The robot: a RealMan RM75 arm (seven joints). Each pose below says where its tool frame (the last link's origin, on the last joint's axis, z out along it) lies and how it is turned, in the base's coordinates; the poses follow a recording.
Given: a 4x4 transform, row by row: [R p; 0 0 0 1], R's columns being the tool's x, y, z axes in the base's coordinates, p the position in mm. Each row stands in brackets.
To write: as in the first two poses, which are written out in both.
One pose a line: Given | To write
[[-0.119 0.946 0.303 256], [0.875 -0.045 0.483 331], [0.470 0.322 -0.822 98], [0 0 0 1]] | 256 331 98; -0.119 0.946 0.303; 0.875 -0.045 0.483; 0.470 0.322 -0.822
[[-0.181 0.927 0.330 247], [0.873 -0.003 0.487 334], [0.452 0.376 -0.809 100], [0 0 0 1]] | 247 334 100; -0.181 0.927 0.330; 0.873 -0.003 0.487; 0.452 0.376 -0.809
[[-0.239 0.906 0.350 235], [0.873 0.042 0.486 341], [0.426 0.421 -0.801 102], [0 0 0 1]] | 235 341 102; -0.239 0.906 0.350; 0.873 0.042 0.486; 0.426 0.421 -0.801
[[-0.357 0.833 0.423 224], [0.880 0.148 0.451 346], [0.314 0.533 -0.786 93], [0 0 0 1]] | 224 346 93; -0.357 0.833 0.423; 0.880 0.148 0.451; 0.314 0.533 -0.786
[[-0.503 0.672 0.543 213], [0.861 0.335 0.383 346], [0.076 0.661 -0.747 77], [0 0 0 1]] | 213 346 77; -0.503 0.672 0.543; 0.861 0.335 0.383; 0.076 0.661 -0.747
